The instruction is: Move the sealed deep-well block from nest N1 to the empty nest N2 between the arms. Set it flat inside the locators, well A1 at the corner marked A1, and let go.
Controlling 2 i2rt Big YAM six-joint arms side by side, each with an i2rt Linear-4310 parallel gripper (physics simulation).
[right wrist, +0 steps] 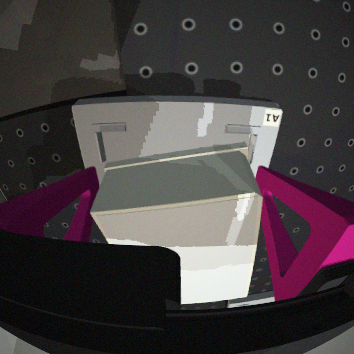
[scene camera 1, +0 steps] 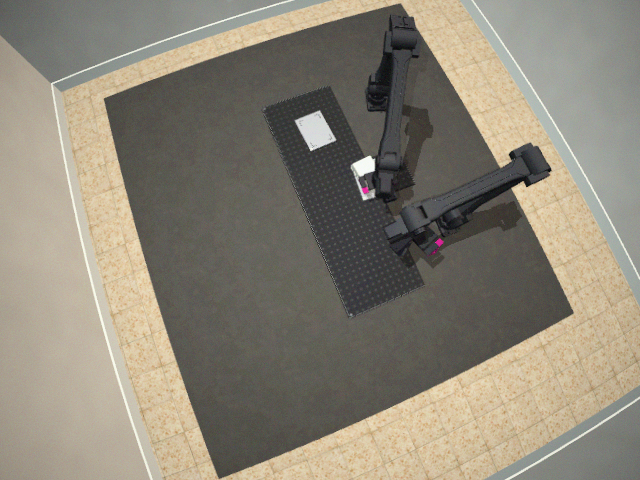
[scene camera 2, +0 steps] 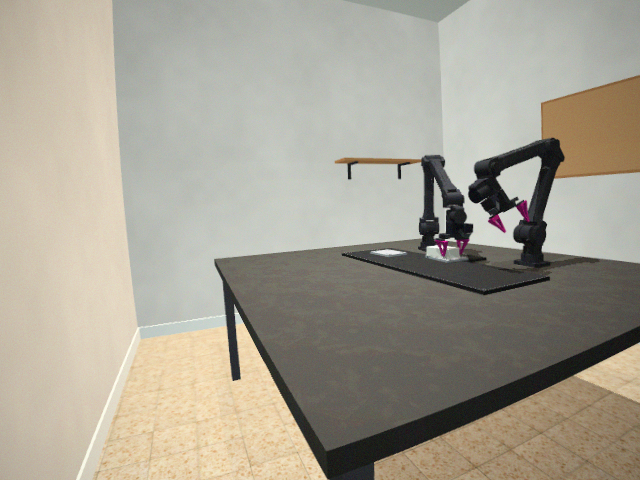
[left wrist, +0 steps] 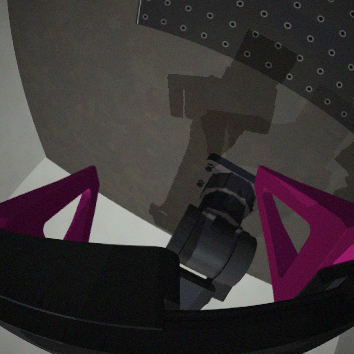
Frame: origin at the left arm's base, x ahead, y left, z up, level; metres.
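Seen in the pictures: left gripper, between the fingertips: (scene camera 1: pixel 425 244) (scene camera 2: pixel 516 227) (left wrist: pixel 176 174); right gripper, between the fingertips: (right wrist: pixel 176 174) (scene camera 2: pixel 451 255); left arm's base, origin of its link: (scene camera 1: pixel 445 221) (scene camera 2: pixel 531 264) (left wrist: pixel 233 183); right arm's base, origin of its link: (scene camera 1: pixel 375 100).
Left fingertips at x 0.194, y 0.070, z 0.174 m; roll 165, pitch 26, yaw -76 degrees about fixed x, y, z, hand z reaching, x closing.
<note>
Offsets run from my left fingertips to a thing's top centre. "spot": to the spot under its first point. Level surfaces: height alone.
The pale sealed block {0.356 m right, 0.045 m ahead, 0.106 m down} (scene camera 1: pixel 363 165) (scene camera 2: pixel 435 251) (right wrist: pixel 180 185) is at nest N2 {0.343 m right, 0.035 m ahead, 0.147 m down} (scene camera 1: pixel 367 196) (right wrist: pixel 180 112). In the right wrist view it lies askew to the plate, away from the two far corner locators; its underside and well A1 cannot be made out. The plate's A1 label {spot: 0.272 m right, 0.095 m ahead, 0.150 m down} (right wrist: pixel 272 117) is at its far right corner there. My right gripper (scene camera 2: pixel 452 255) (right wrist: pixel 176 174) is open, low, with a finger on each side of the block. My left gripper (scene camera 2: pixel 516 225) (left wrist: pixel 176 174) is open and empty, raised away from the block. Nest N1 {0.631 m right, 0.168 m ahead, 0.147 m down} (scene camera 1: pixel 315 130) (scene camera 2: pixel 388 252) holds no block.
Both nests are on the black perforated board {0.161 m down} (scene camera 1: pixel 338 227) (scene camera 2: pixel 480 283) on the dark table {0.174 m down} (scene camera 1: pixel 232 310) (scene camera 2: pixel 361 351). The left arm (scene camera 1: pixel 465 191) reaches in close beside the right arm (scene camera 1: pixel 395 108) near N2.
</note>
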